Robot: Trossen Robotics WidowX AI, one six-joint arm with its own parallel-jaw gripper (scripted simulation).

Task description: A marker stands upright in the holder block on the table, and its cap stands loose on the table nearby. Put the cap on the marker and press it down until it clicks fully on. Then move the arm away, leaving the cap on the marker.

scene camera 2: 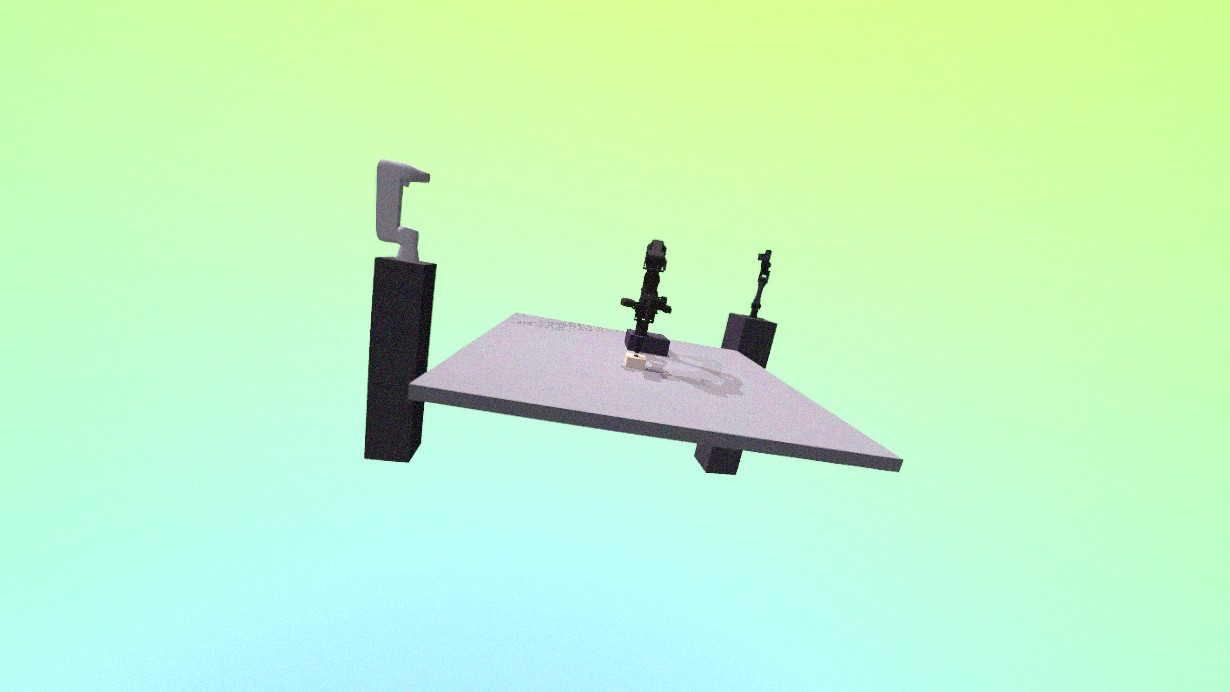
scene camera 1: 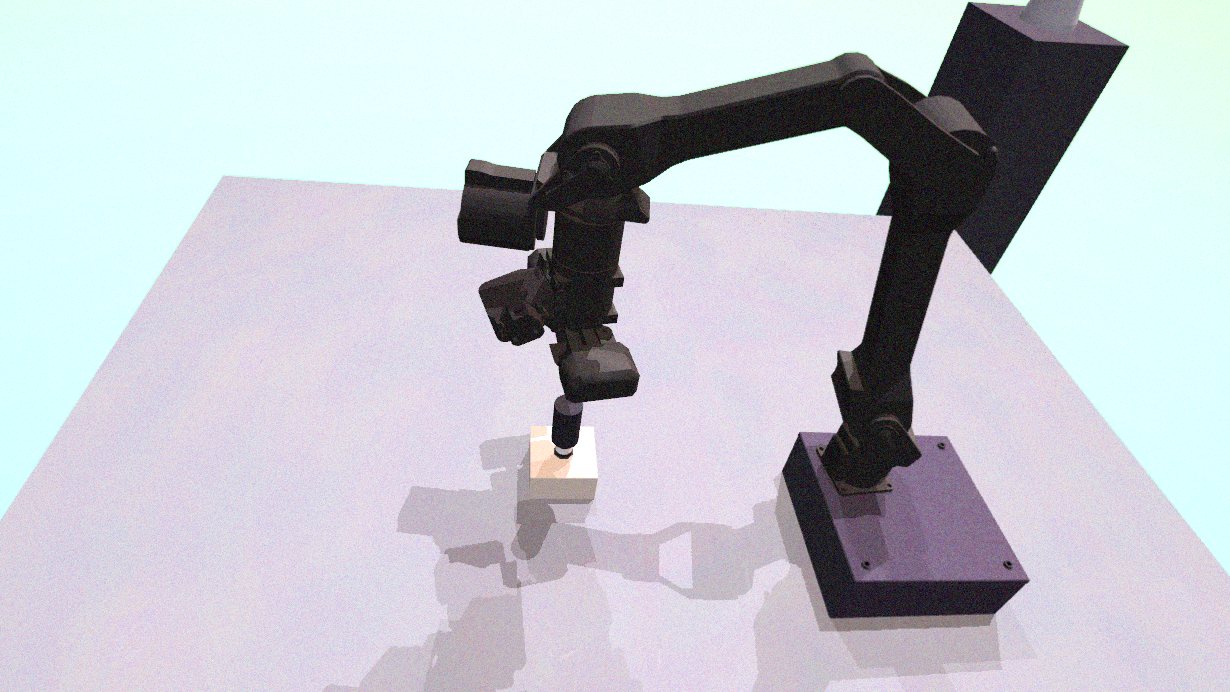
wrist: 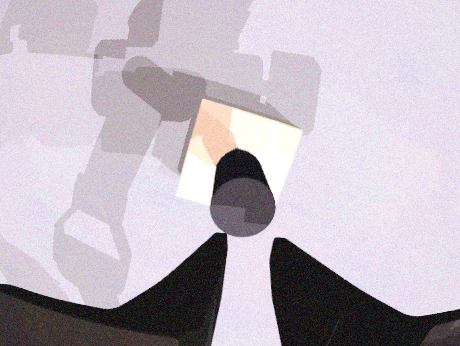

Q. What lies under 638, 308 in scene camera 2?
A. My gripper.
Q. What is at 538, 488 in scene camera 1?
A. A holder block.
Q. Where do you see a dark cap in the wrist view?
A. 242, 205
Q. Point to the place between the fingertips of my gripper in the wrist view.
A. At 248, 247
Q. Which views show my gripper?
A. Scene camera 2, scene camera 1 and the wrist view: all of them.
